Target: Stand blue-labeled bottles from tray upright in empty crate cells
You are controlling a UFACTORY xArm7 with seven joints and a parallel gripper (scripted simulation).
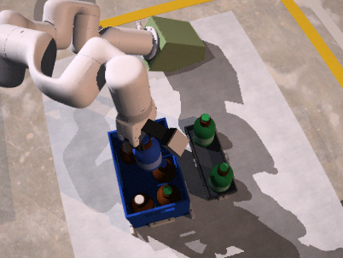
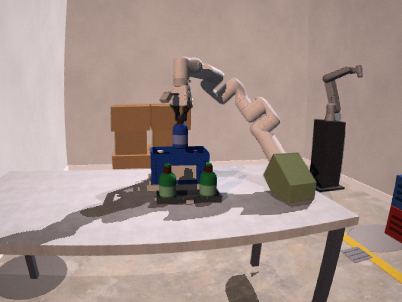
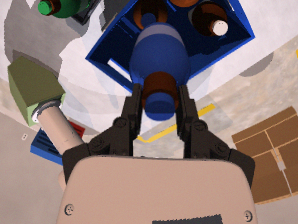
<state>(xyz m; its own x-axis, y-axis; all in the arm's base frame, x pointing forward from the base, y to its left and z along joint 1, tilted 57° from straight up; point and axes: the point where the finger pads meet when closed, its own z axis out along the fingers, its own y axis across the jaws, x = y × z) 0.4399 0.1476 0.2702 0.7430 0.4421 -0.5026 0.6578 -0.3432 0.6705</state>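
Now: hand 70 mm above the blue-labeled bottle. Round my hand: black tray: 200 mm to the left, 320 mm below; then blue crate: 10 mm ahead, 10 mm to the right, 250 mm below.
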